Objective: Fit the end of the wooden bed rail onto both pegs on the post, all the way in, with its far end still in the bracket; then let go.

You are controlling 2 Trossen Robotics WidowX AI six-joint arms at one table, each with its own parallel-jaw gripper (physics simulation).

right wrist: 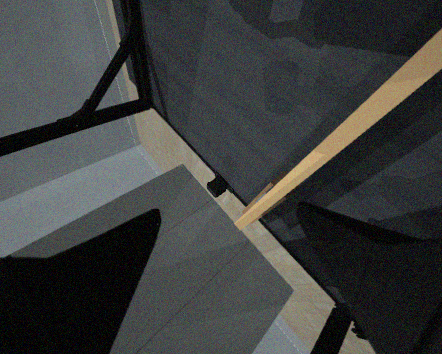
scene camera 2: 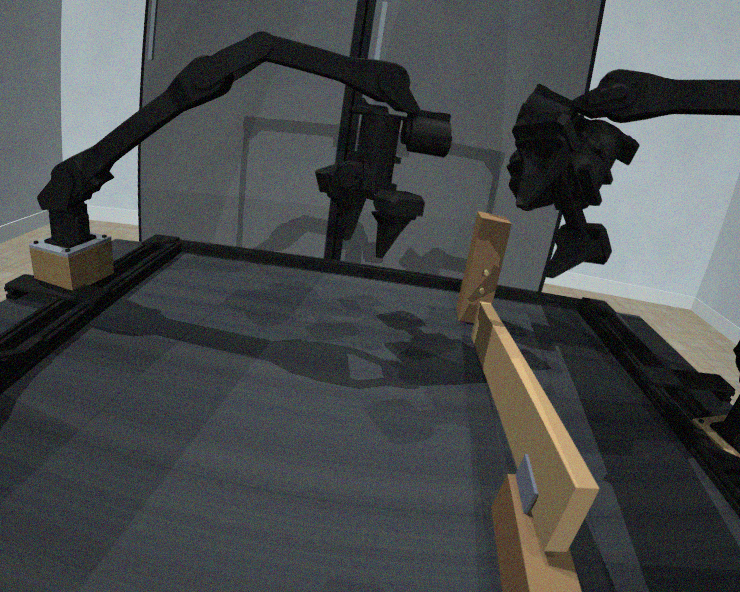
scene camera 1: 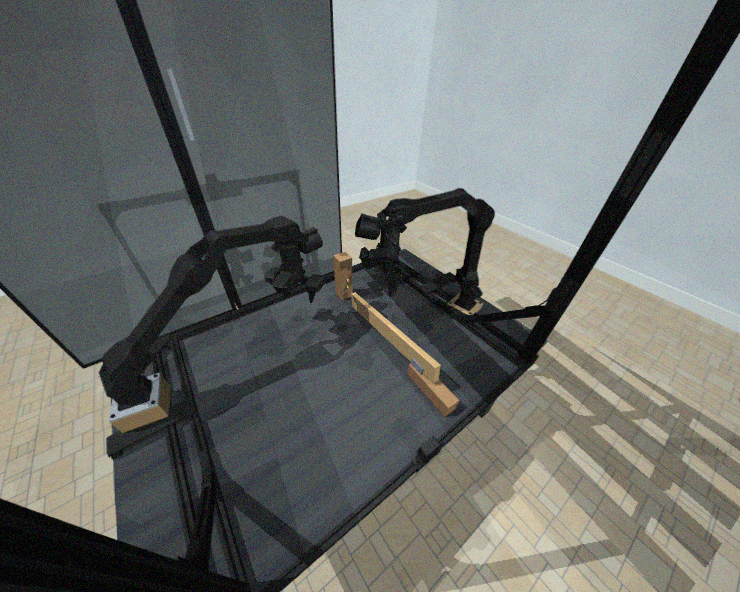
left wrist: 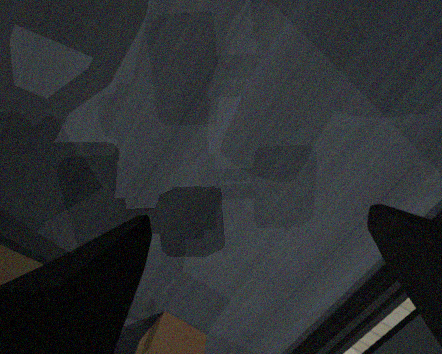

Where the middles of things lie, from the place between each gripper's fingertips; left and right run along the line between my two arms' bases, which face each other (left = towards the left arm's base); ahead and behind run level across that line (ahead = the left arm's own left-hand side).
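From my left hand: wooden post point(scene camera 2: 491, 232), 2 cm below, 8 cm ahead, 19 cm to the right; wooden bed rail point(scene camera 2: 566, 489), 5 cm below, 20 cm behind, 23 cm to the right. By its middle, the wooden post is nearer to my left hand than to my right hand.
My right hand: 16 cm above the wooden bed rail, 1 cm past it, 2 cm to the left of it. Wooden post, from my right hand: 12 cm below, 28 cm ahead, 3 cm to the left.
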